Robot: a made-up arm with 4 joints.
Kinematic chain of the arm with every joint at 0, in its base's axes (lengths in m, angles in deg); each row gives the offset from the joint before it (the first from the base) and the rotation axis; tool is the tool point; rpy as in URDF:
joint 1: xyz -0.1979 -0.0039 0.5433 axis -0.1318 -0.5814 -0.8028
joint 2: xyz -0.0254 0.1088 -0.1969 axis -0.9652 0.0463 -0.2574
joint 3: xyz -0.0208 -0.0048 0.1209 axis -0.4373 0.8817 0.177
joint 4: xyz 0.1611 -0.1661 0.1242 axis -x
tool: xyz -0.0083 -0.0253 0.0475 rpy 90 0 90
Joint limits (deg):
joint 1: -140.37..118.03
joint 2: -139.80..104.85
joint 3: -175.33..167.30
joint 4: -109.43..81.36
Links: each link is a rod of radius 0.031 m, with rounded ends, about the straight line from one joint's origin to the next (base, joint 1, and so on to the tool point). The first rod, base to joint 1, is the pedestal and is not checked.
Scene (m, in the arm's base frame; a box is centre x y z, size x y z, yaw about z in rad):
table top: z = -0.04
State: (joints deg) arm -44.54 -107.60 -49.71 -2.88
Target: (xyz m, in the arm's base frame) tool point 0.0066 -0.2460 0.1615
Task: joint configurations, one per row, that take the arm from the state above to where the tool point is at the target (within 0.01 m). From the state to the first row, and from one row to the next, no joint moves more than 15 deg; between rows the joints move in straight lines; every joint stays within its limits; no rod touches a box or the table.
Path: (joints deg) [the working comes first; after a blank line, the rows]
Joints at the target: 38.29 -101.21 -36.89 -1.98
Straight joint move there: clear.

1: -30.74 -106.53 -47.57 -2.73
2: -16.93 -105.47 -45.44 -2.58
3: -3.13 -104.40 -43.30 -2.43
4: 10.68 -103.34 -41.17 -2.28
5: 24.48 -102.27 -39.03 -2.13
6: 38.29 -101.21 -36.89 -1.98

